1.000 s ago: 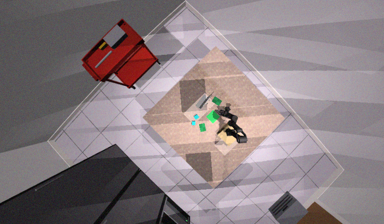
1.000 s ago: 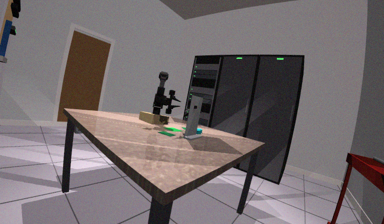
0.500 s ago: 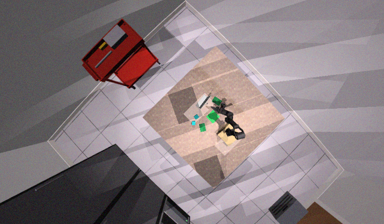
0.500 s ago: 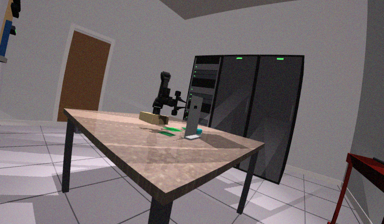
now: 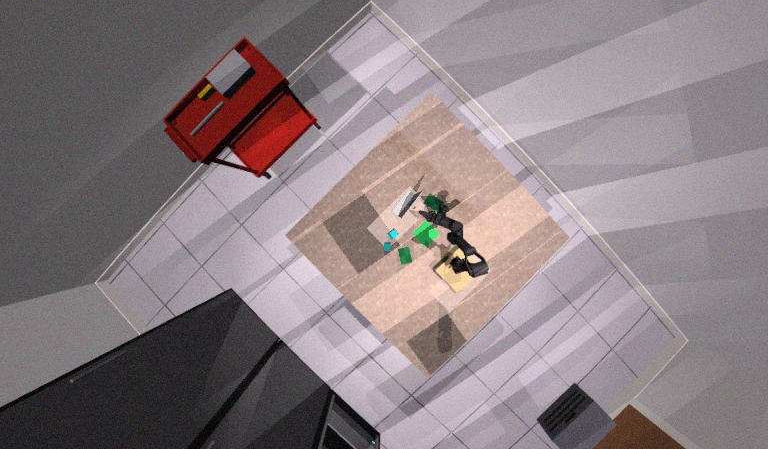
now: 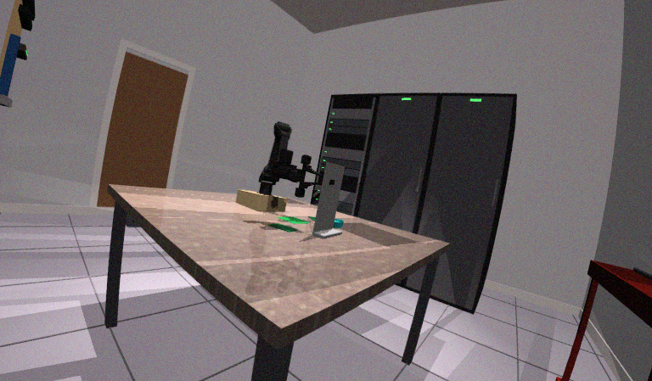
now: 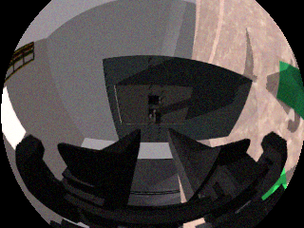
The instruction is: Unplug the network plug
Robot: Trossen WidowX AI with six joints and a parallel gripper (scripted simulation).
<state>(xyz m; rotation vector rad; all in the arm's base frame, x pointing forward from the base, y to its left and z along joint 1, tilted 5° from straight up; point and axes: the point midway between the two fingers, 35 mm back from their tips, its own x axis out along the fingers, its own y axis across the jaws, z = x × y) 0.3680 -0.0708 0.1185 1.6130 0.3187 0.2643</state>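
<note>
Now: the grey plug 40 mm ahead of my gripper tip and 10 mm to the left of it. Round my gripper tip: grey upright panel: 90 mm below, 60 mm ahead; green square: 220 mm below, 160 mm behind, 50 mm to the left.
</note>
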